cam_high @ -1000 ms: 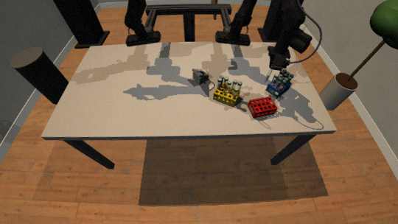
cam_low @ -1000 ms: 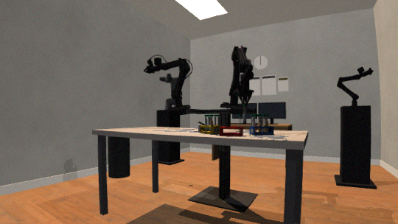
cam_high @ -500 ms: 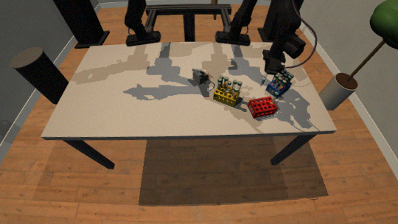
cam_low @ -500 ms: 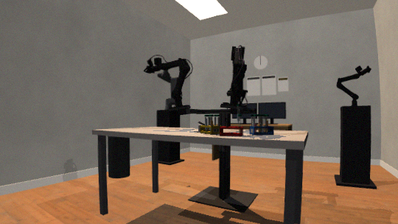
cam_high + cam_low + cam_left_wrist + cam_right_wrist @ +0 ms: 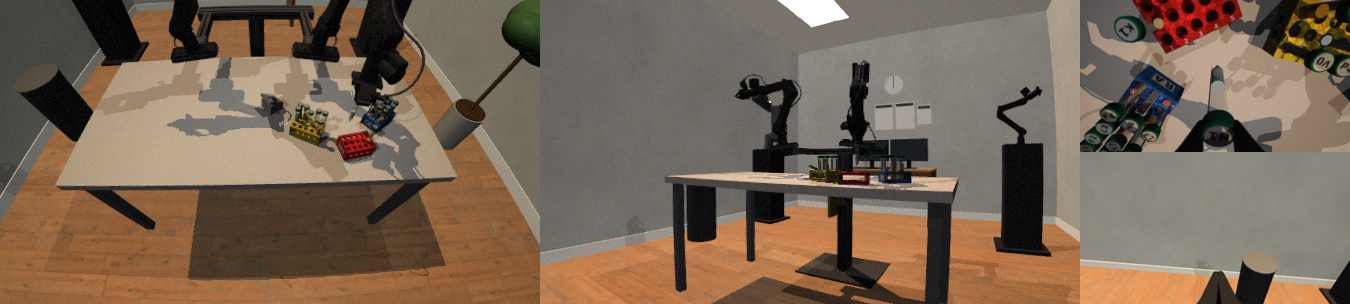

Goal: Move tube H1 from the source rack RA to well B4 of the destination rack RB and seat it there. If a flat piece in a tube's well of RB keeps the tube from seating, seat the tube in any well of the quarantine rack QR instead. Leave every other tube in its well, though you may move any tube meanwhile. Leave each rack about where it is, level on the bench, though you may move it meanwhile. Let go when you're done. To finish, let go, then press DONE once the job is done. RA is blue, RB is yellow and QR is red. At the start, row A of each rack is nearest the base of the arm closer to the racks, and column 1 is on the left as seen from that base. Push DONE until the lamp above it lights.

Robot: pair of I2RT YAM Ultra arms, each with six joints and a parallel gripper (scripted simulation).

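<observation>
Right now the tube is 60 mm below my left hand. The rest, counted from my left hand: blue rack RA: 170 mm below, 160 mm to the left, 70 mm behind; red rack QR: 170 mm below, 90 mm ahead, 20 mm to the left; yellow rack RB: 170 mm to the right, 170 mm below.
</observation>
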